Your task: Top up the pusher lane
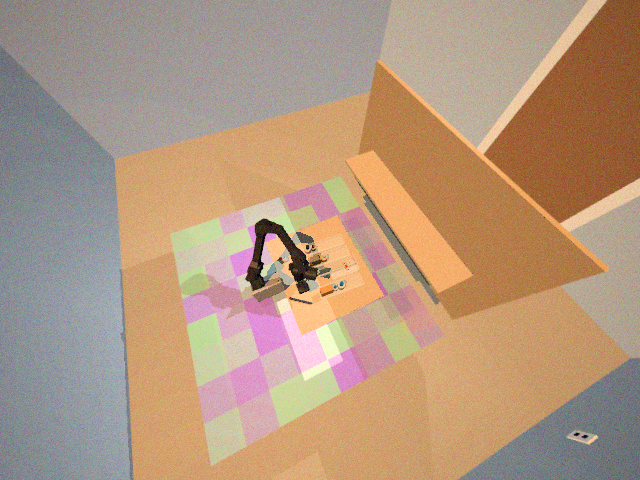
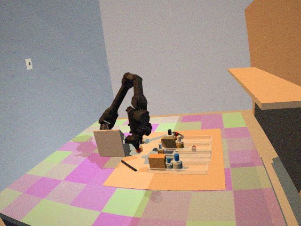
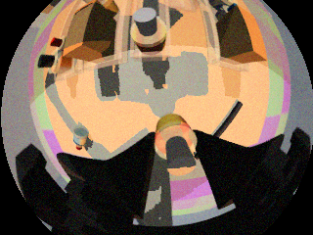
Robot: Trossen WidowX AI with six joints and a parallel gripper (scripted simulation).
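Right now the black pen is 10 cm to the right of my gripper tip, 5 cm below it and 3 cm behind it. The rest, counted from my gripper tip: clear lane rack (26 cm ahead, 4 cm below).
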